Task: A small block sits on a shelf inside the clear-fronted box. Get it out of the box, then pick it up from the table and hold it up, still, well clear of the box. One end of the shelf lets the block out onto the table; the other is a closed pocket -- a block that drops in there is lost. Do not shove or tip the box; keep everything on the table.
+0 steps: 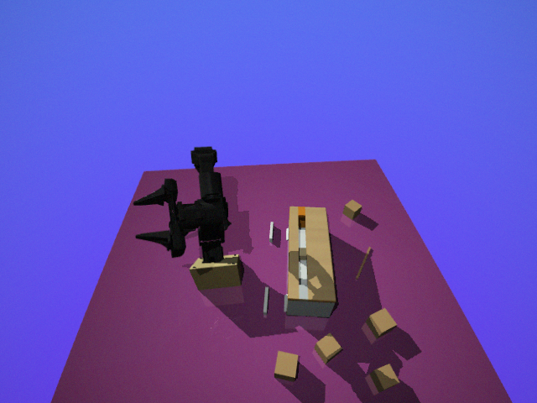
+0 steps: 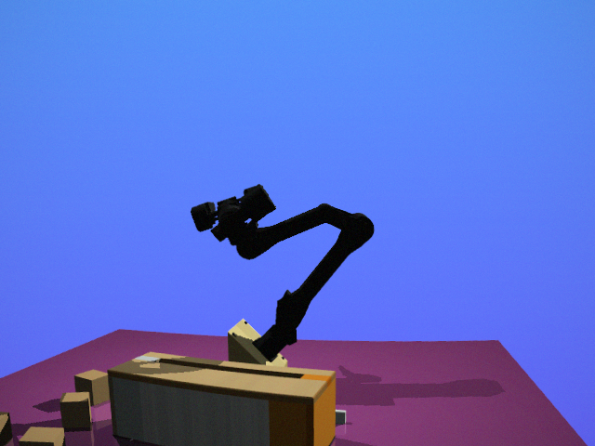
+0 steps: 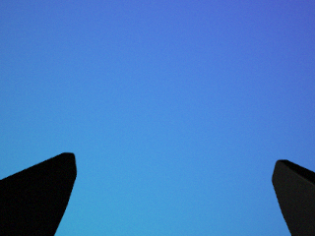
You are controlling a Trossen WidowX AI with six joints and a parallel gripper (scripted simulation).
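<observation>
Right now the long tan box is 410 mm ahead of my gripper tip, 120 mm to the left of it and 380 mm below it. Round my gripper tip: thin stick 670 mm ahead, 120 mm to the left, 440 mm below; tan block 420 mm ahead, 120 mm to the left, 360 mm below.
</observation>
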